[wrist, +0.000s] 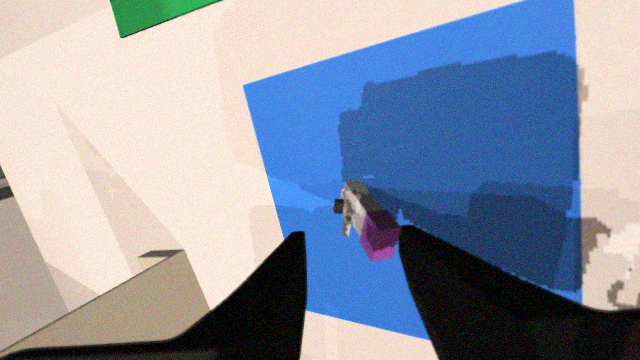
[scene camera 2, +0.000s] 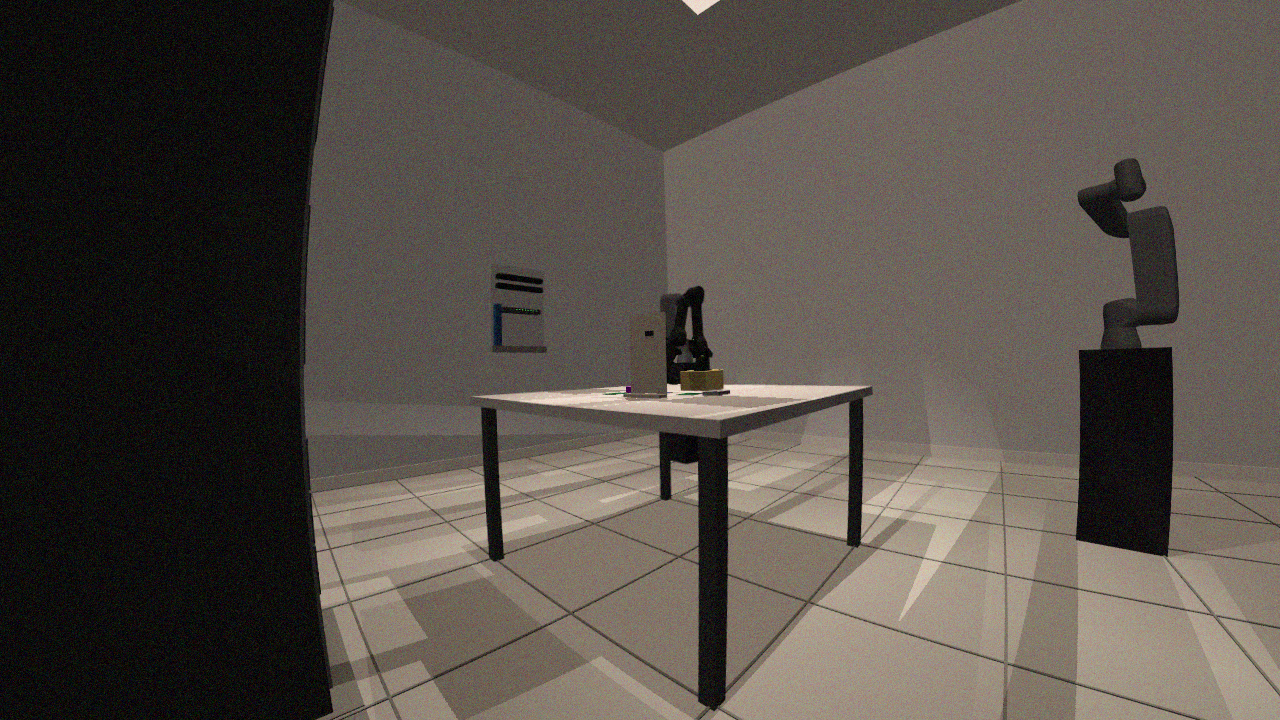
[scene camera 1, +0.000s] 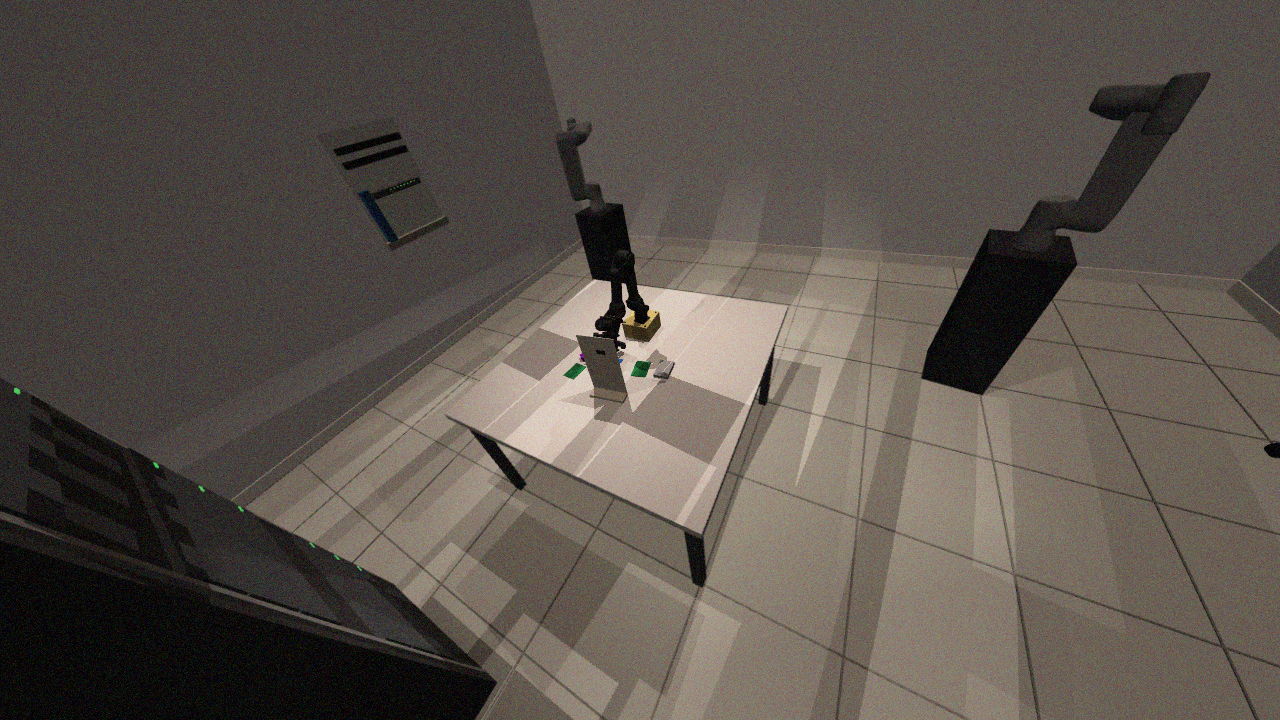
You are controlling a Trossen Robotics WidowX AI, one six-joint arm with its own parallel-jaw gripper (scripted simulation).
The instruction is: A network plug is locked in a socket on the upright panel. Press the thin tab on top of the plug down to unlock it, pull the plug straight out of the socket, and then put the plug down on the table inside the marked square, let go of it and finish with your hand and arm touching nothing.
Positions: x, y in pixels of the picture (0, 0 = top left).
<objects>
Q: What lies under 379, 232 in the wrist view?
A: A network plug.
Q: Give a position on an upright panel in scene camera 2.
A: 648, 362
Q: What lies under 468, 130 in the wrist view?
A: A blue marked square.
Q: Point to an upright panel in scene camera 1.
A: At 600, 355
</objects>
